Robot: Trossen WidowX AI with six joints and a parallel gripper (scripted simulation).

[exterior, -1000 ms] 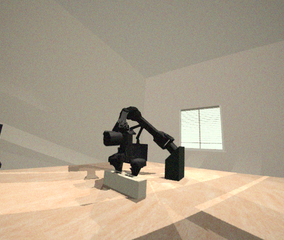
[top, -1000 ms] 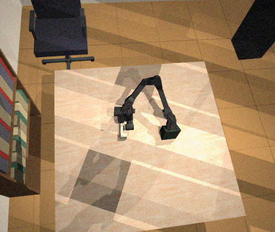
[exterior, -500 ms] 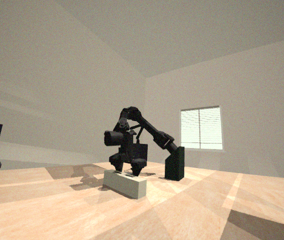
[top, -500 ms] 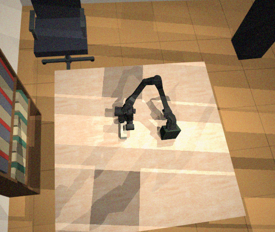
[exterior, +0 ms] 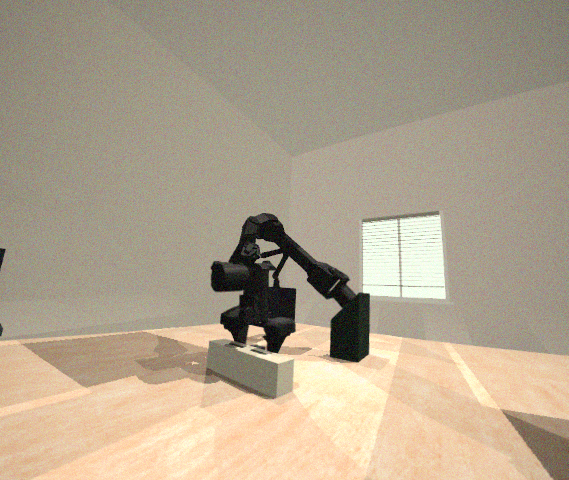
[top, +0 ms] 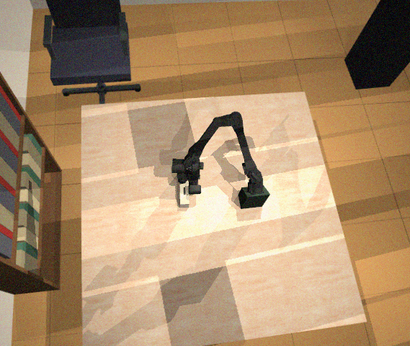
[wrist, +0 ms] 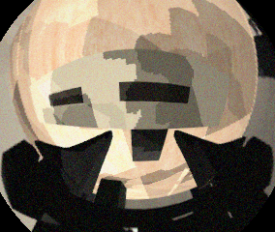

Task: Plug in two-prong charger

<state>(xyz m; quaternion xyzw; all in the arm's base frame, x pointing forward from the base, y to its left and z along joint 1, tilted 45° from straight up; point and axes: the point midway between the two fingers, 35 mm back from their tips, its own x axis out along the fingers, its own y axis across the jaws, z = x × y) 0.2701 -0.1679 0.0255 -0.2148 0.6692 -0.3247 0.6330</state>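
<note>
Now: gripper tip 2 cm short of the dark charger and 1 cm below it.
</note>
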